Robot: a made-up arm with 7 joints.
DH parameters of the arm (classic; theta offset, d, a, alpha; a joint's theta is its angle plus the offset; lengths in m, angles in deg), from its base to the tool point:
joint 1: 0 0.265 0 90
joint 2: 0 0.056 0 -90
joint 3: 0 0.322 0.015 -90
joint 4: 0 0.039 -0.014 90
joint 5: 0 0.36 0 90
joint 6: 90 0.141 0.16 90
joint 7: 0 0.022 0 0
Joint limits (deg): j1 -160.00..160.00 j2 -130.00..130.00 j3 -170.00..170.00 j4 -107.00..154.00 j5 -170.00..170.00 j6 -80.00..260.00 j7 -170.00..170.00
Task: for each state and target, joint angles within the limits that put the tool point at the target. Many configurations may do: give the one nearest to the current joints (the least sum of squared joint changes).
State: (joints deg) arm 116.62 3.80 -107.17 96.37 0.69 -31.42 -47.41
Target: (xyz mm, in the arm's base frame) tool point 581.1 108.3 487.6
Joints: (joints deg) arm 124.58 9.48 -101.28 89.19 -0.10 -23.55 -47.41
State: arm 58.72 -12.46 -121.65 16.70 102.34 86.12 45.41
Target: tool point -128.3 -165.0 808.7
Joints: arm 38.64 -14.93 -161.45 41.04 90.53 115.13 45.41
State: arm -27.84 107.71 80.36 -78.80 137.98 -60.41 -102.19
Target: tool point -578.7 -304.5 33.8
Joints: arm -20.91 95.58 96.41 -71.53 135.09 -50.16 -102.19
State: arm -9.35 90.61 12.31 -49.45 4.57 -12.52 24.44
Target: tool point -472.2 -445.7 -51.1
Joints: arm 10.15 83.98 26.27 -71.86 -2.91 -9.30 24.44
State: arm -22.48 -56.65 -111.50 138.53 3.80 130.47 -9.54
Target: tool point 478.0 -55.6 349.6
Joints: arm 35.22 -100.92 -102.42 116.65 -5.73 145.44 -9.54
